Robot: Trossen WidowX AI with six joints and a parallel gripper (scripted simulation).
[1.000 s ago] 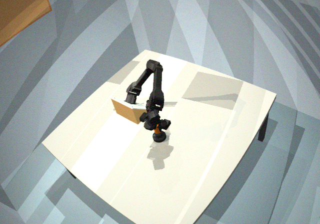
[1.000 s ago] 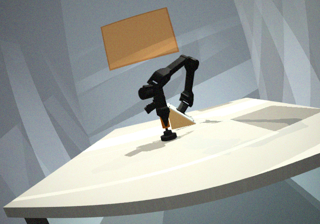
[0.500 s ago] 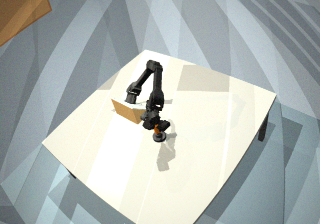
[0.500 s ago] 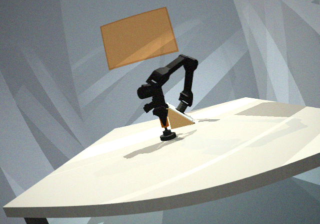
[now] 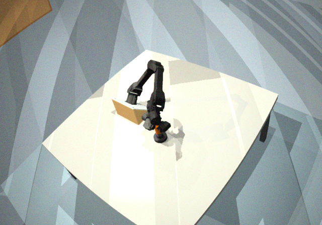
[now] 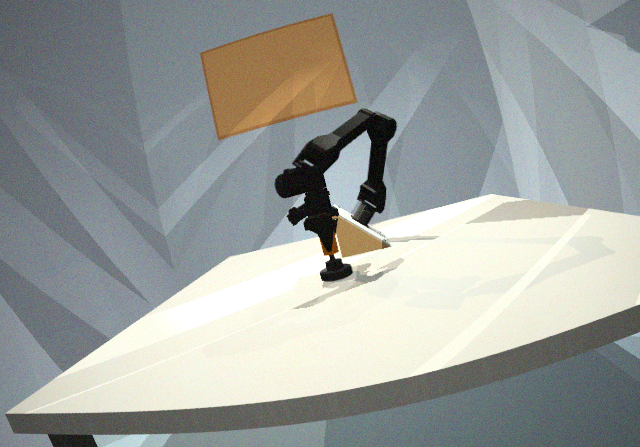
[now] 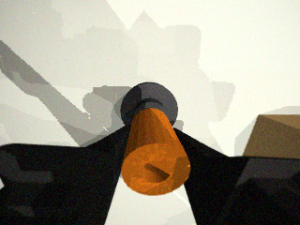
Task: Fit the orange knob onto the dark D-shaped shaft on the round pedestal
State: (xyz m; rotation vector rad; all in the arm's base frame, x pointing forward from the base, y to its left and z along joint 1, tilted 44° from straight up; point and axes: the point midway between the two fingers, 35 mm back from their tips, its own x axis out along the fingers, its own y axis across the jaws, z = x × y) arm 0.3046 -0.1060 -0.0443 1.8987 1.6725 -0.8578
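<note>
The orange knob is 2 cm above my gripper tip. Also, from my gripper tip: round dark pedestal (4 cm below).
</note>
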